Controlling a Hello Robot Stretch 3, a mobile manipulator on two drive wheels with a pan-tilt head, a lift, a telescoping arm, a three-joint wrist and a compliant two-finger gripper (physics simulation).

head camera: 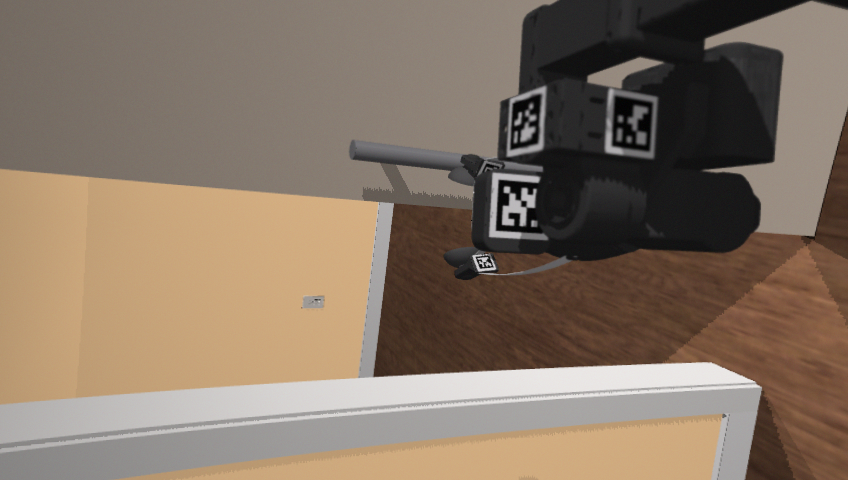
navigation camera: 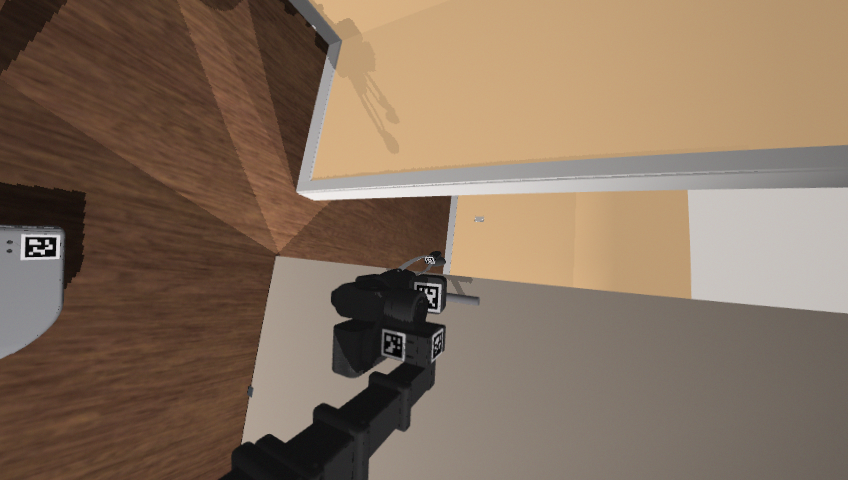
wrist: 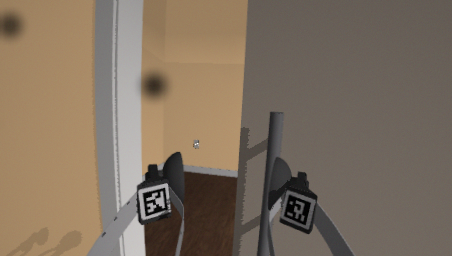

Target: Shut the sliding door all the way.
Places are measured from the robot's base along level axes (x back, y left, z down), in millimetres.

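Pixels of known places: gripper, fingertip midpoint: [head camera: 456,217] [wrist: 226,172].
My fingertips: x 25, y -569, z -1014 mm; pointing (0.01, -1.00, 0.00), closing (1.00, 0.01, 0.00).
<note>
Behind a point stands the place of what it marks.
The sliding door [head camera: 208,89] @[x 174, y -842, z -1222 mm] [navigation camera: 595,386] @[x 302, y -819, z -1365 mm] [wrist: 350,100] @[x 272, y -825, z -1081 mm] is a grey-brown panel. It stands partly open, with a gap between its edge and the white door frame [head camera: 357,395] @[x -267, y -1025, z -941 mm] [navigation camera: 535,185] @[x -268, y -1019, z -1179 mm] [wrist: 130,100] @[x -264, y -1041, z -1047 mm]. Its handle is a grey bar [head camera: 404,155] @[x 114, y -782, z -982 mm] [navigation camera: 464,299] @[x 113, y -783, z -1010 mm] [wrist: 275,135] @[x 113, y -782, z -1010 mm] parallel to the door edge. My gripper [head camera: 470,215] @[x 25, y -569, z -1014 mm] [wrist: 226,172] @[x 25, y -569, z -1014 mm] is open, with its two fingers apart. In the wrist view the bar runs along the inner side of the right finger, and the left finger is over the gap near the frame. The wrist hides part of the bar in the head view.
Through the gap show a tan wall [head camera: 238,267] @[x -162, y -3239, z -805 mm] [navigation camera: 523,237] @[x -136, y -3233, z -933 mm] [wrist: 200,100] @[x -308, y -3263, z -981 mm] with a small outlet [head camera: 313,301] @[x -339, y -3265, z -400 mm] [navigation camera: 479,219] @[x -340, y -3265, z -402 mm] [wrist: 196,144] @[x -342, y -3266, z -393 mm], and dark wooden floor [head camera: 428,321] @[x -370, y -2648, z 0 mm] [wrist: 205,220] @[x -103, y -2107, z 0 mm]. A tan wall [navigation camera: 595,77] @[x -638, y -1044, z -1360 mm] [wrist: 45,100] @[x -536, y -1026, z -1039 mm] adjoins the frame. My base [navigation camera: 29,297] @[x 121, y -115, z -160 mm] is at the navigation view's left edge.
</note>
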